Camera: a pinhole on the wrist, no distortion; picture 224 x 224 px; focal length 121.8 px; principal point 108.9 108.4 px. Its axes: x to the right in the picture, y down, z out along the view. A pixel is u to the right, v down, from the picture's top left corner.
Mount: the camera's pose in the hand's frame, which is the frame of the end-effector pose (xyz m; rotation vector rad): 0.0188 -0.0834 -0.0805 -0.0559 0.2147 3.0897
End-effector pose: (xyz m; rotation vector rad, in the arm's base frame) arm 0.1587 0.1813 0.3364 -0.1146 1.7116 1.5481
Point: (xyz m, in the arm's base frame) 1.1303 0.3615 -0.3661
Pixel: outside the picture
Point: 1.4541 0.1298 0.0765
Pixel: outside the picture
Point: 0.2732 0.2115 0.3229
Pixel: 160 115
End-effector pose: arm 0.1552 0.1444 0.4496 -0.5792 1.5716 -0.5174
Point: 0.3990 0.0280 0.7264
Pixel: 175 216
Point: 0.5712 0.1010 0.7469
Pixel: 167 173
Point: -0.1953 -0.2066 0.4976
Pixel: behind the camera
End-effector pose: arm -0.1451 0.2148 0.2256 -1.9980 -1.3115 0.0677
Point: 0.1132 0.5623 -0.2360
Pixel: 58 15
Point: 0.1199 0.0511 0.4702
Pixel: behind the camera
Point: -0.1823 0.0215 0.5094
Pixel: behind the camera
